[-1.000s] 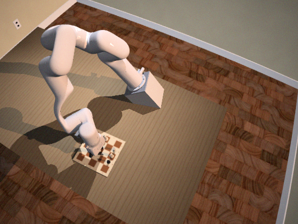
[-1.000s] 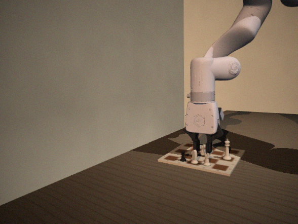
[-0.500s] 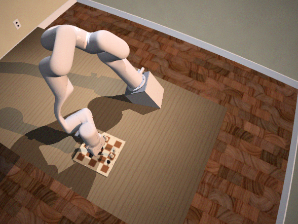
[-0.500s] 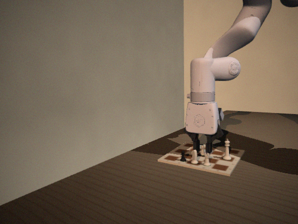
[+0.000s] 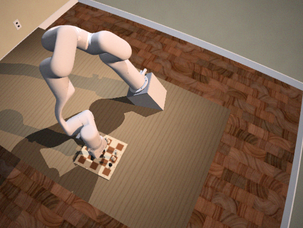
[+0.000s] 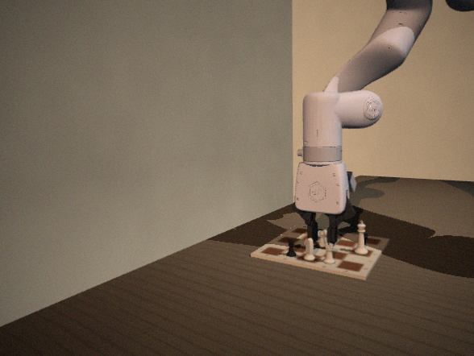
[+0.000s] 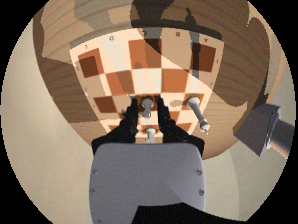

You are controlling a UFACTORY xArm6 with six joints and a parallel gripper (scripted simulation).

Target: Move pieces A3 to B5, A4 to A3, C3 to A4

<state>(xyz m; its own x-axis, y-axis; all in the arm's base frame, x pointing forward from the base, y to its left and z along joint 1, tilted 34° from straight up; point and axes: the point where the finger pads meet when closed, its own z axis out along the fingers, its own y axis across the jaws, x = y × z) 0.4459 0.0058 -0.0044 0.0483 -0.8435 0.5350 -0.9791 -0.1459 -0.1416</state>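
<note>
Now: hand 1 cm above the white pawn. Also, from my hand: white bishop: 8 cm to the left, 1 cm below, 1 cm behind; then white king: 8 cm behind, 1 cm to the right, 1 cm above; then chessboard: 3 cm below.
</note>
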